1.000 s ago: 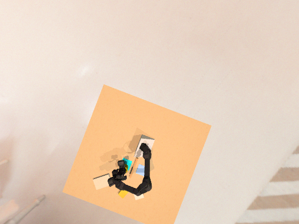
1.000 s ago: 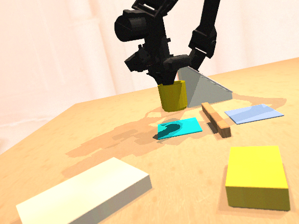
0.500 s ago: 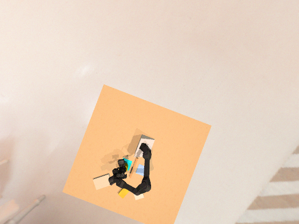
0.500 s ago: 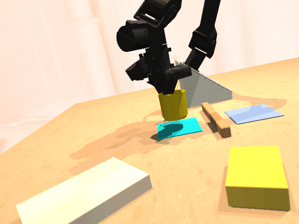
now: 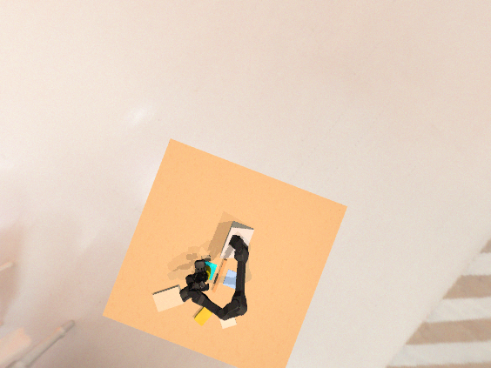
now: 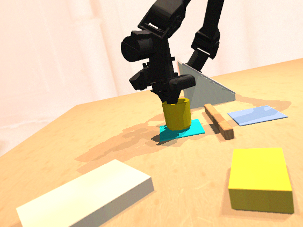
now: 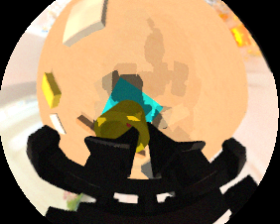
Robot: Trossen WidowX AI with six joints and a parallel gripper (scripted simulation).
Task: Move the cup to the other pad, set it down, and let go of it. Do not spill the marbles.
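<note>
Now: the cyan pad 50 mm below my gripper tip, 30 mm ahead of it and 20 mm to the left of it. The rest, counted from my gripper tip: blue pad 210 mm to the left, 50 mm below, 20 mm ahead; yellow cup 20 mm to the left, 20 mm ahead; wooden bar 110 mm to the left, 40 mm below, 20 mm ahead.
</note>
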